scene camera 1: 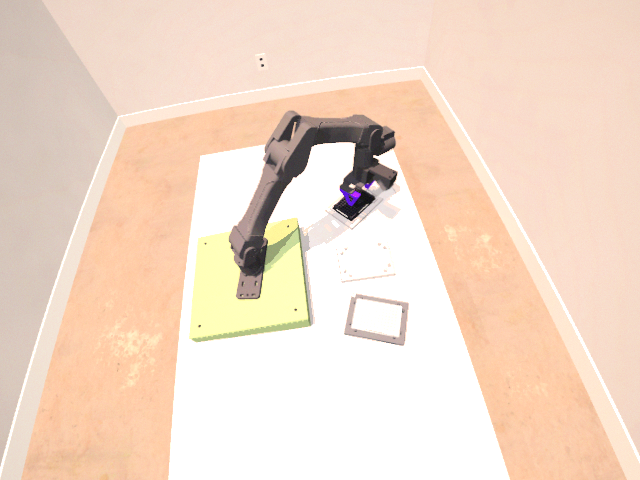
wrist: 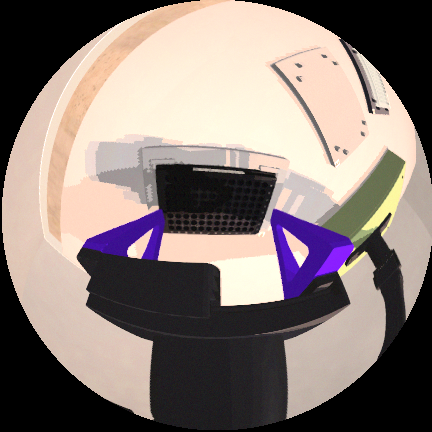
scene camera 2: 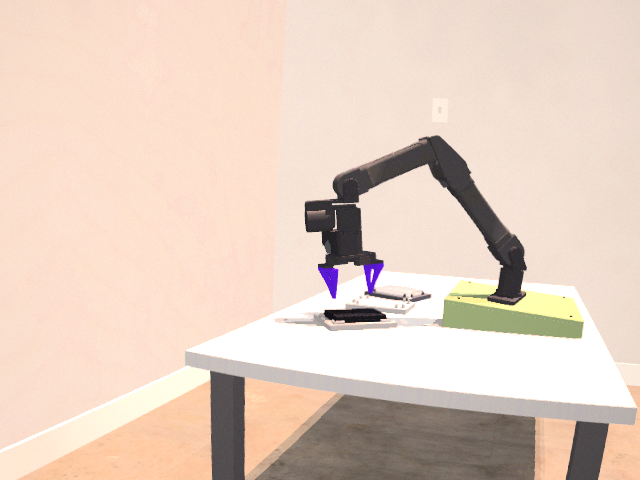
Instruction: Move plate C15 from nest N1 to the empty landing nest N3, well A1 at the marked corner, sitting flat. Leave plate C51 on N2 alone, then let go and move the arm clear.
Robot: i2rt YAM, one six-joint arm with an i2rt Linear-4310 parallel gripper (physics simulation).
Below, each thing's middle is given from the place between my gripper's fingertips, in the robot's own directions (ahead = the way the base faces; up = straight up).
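So you can picture it, there's my gripper, and it's 40 mm above the black well plate (scene camera 2: 359, 315), 10 mm past it and 10 mm to the right of it.
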